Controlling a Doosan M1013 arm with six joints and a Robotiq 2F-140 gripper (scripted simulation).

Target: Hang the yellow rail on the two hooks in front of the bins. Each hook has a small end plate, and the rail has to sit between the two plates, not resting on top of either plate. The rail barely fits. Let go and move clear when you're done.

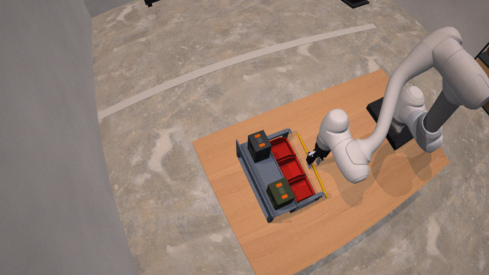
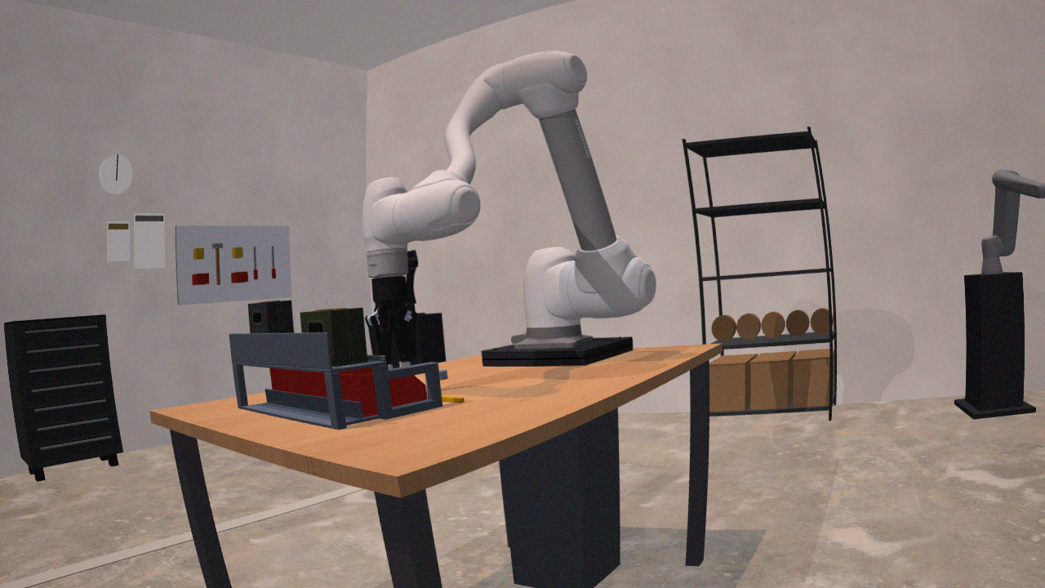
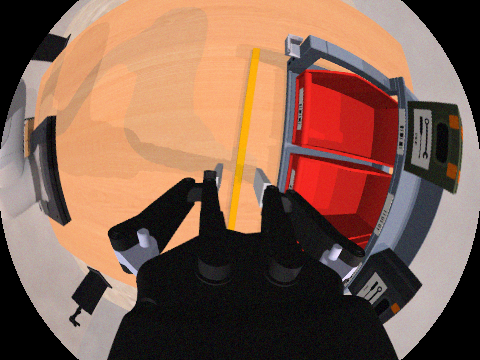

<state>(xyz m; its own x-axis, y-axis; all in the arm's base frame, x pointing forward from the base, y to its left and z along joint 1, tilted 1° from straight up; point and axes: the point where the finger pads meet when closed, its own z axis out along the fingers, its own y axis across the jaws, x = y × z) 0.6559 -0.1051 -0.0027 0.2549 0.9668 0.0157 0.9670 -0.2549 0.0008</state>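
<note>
The yellow rail lies 3 cm below my hand. Round my hand: green box 27 cm ahead, 5 cm to the left, 11 cm above; rack bar 6 cm ahead, 2 cm to the right, 3 cm below; black box 22 cm ahead, 18 cm to the right, 12 cm above.
</note>
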